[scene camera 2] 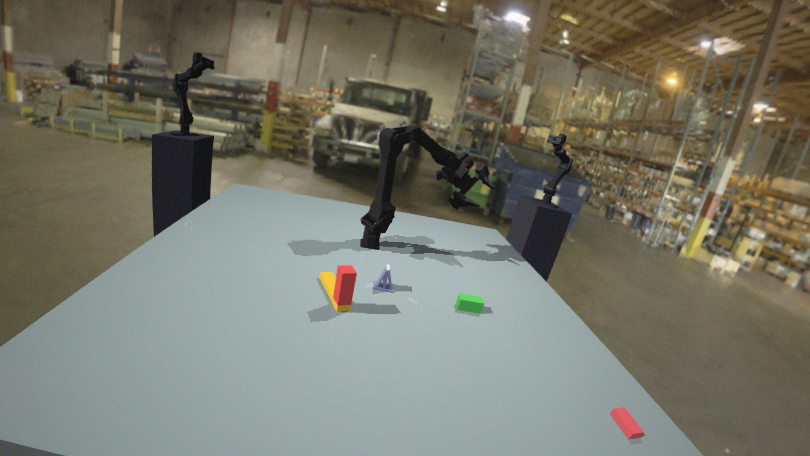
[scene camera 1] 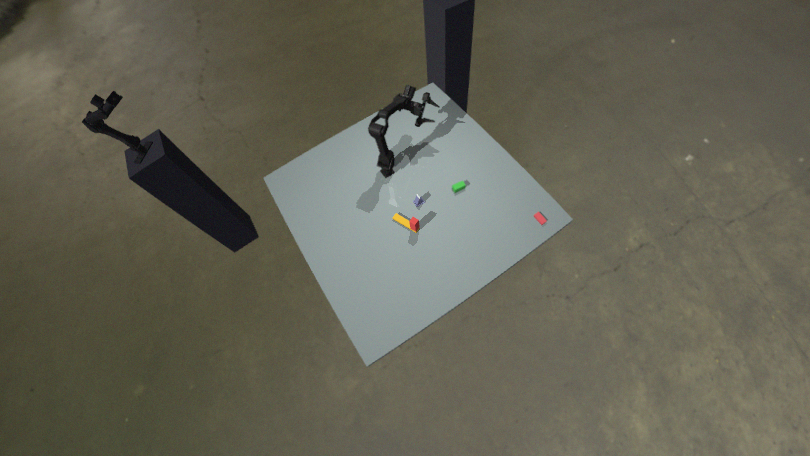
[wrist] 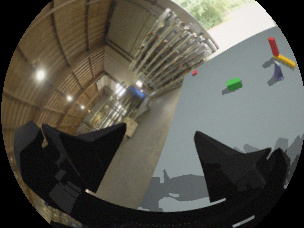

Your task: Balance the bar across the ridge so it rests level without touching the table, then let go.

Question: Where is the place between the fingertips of my gripper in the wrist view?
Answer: At 161, 131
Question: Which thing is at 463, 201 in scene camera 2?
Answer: My gripper.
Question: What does my gripper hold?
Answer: Nothing.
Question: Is my gripper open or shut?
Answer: Open.
